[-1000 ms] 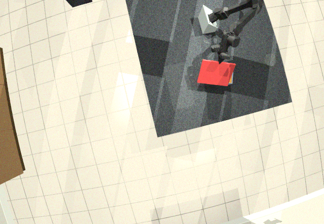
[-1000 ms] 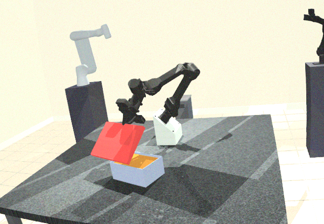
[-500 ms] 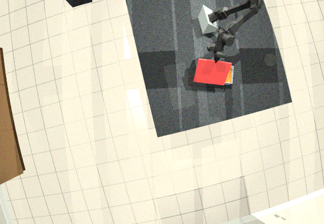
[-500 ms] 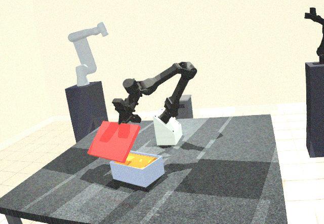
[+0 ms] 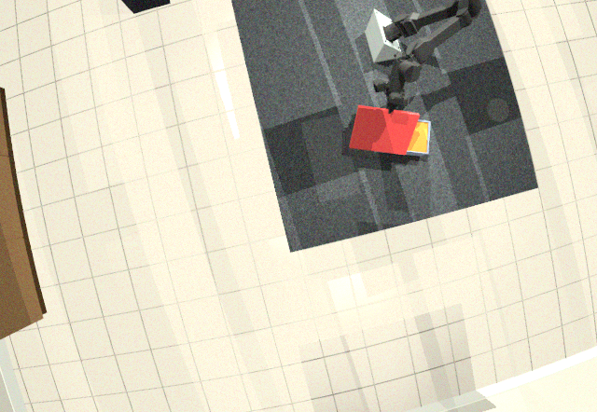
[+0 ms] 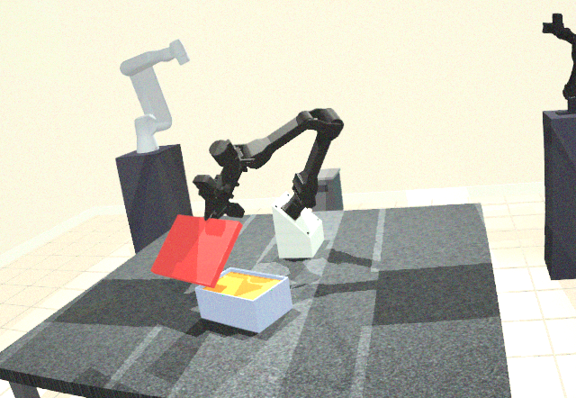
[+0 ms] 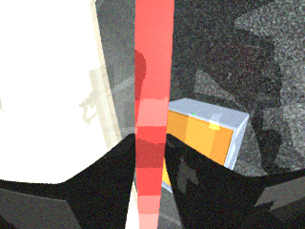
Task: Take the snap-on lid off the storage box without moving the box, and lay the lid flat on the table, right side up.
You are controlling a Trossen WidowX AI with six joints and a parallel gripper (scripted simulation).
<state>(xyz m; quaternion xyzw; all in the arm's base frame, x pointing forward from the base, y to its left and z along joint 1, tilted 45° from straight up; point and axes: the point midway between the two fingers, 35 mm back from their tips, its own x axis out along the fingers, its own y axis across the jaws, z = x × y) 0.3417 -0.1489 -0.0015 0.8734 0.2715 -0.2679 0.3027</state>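
Right now my gripper tip is 60 mm short of the red lid, 20 mm to the left of it and 50 mm above it. From my gripper tip the other things lie so: storage box (90 mm ahead, 110 mm to the left, 190 mm below).
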